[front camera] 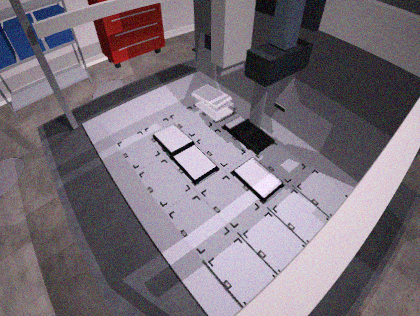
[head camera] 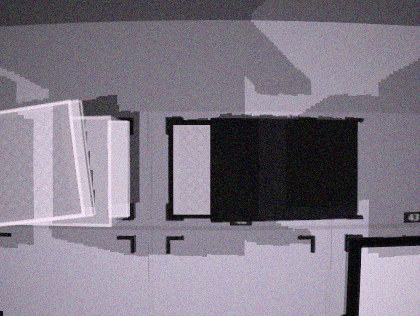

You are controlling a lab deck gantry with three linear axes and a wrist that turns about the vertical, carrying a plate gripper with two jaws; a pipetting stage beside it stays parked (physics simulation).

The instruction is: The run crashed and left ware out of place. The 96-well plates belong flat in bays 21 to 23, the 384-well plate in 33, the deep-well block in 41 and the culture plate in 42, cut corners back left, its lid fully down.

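Where they show: gripper, between the fingertips: (front camera: 268,115); robot's base, origin of its link: (front camera: 118,143).
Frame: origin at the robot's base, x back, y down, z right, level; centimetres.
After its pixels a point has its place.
Note:
A pale stack (front camera: 214,102) {y -5.6, x -9.2, z -34.4 cm} (head camera: 55,165) {y -5.6, x -9.2, z -36.9 cm} stands at bay 41; its top piece is turned askew over lower layers, whose identities I cannot tell. In bay 42 a white-topped plate (front camera: 238,123) {y -1.2, x -19.2, z -37.0 cm} (head camera: 191,170) {y -1.4, x -18.5, z -36.3 cm} shows at one end, with a black slab (front camera: 252,136) {y -1.8, x -27.1, z -35.7 cm} (head camera: 285,170) {y -1.8, x -26.3, z -36.4 cm} over the rest. A black-edged white plate (front camera: 257,177) {y -1.5, x -39.3, z -25.3 cm} (head camera: 390,285) {y -1.4, x -36.1, z -26.1 cm} lies flat in bay 33. Two more white-topped plates (front camera: 172,138) {y -2.2, x -11.8, z -14.8 cm} (front camera: 195,162) {y -1.4, x -23.9, z -15.0 cm} lie flat, apparently in bays 21 and 22. My gripper (front camera: 269,113) {y -16.0, x -33.0, z -33.0 cm} is open and empty, above and behind the bay 42 ware; its jaws do not show in the head view.
A pale column (front camera: 232,37) {y -35.1, x -22.7, z -27.9 cm} stands behind the deck, left of the dark gripper body (front camera: 277,62) {y -34.4, x -36.0, z -27.6 cm}. A pale frame beam (front camera: 345,235) {y -40.0, x -62.2, z -2.2 cm} crosses the right foreground. A red drawer cabinet (front camera: 132,35) and a rack with blue bins (front camera: 22,42) stand beyond the deck.

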